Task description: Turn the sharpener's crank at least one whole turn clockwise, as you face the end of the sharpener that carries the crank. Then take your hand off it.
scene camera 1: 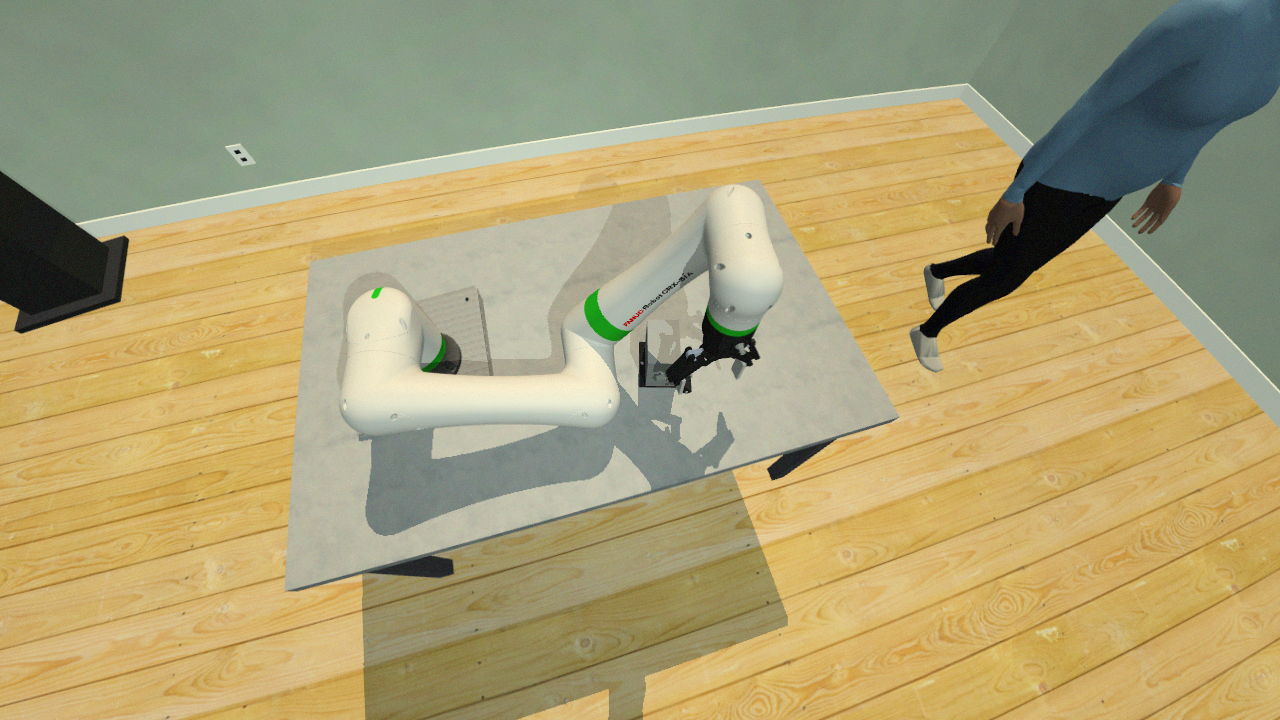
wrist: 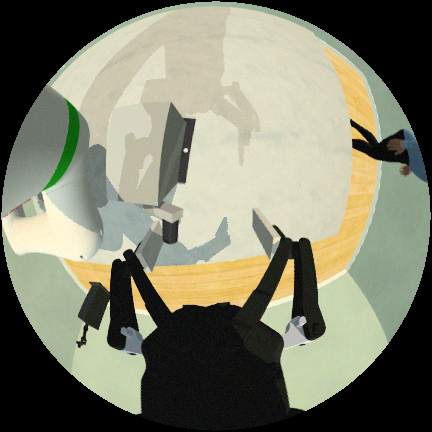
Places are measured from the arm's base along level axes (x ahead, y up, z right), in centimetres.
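Where they show: gripper, fingertip midpoint: point(scene camera 1: 706, 381) point(wrist: 205, 223); arm's base, link origin: point(scene camera 1: 431, 362).
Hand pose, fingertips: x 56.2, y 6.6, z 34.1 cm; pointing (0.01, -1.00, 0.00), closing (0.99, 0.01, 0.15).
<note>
Things, the pixels of their centre, and the offset from my fingertips. "spot": a spot on its surface instead. Level surfaces: height alone.
- sharpener, surface spot: point(wrist: 136, 155) point(scene camera 1: 667, 342) spot: dx -4.4, dy +2.6, dz -11.2 cm
- dark round handle, surface spot: point(wrist: 170, 233) spot: dx -4.6, dy +1.7, dz -0.8 cm
- grey table, surface height: dy -10.2 cm
The sharpener point(scene camera 1: 662, 334) point(wrist: 136, 155) stands on the table, a pale box with a darker grey side and a dark strip along one edge. In the wrist view its crank has a pale arm point(wrist: 168, 212) at the box's near end and a dark round handle point(wrist: 170, 233). In the scene view the crank is too small and covered to make out. My gripper point(scene camera 1: 713, 373) point(wrist: 205, 223) is open and holds nothing. In the wrist view the handle shows just inside the left finger pad, towards the gap; whether they touch is unclear.
The grey table point(scene camera 1: 340, 537) point(wrist: 300, 150) carries my white arm point(scene camera 1: 483, 399) point(wrist: 60, 220), which is at the left of the wrist view, and the arm's base plate point(scene camera 1: 467, 313). A person in blue point(scene camera 1: 1118, 134) point(wrist: 400, 145) stands beyond the table's right edge. A dark pillar point(scene camera 1: 44, 241) stands at the left.
</note>
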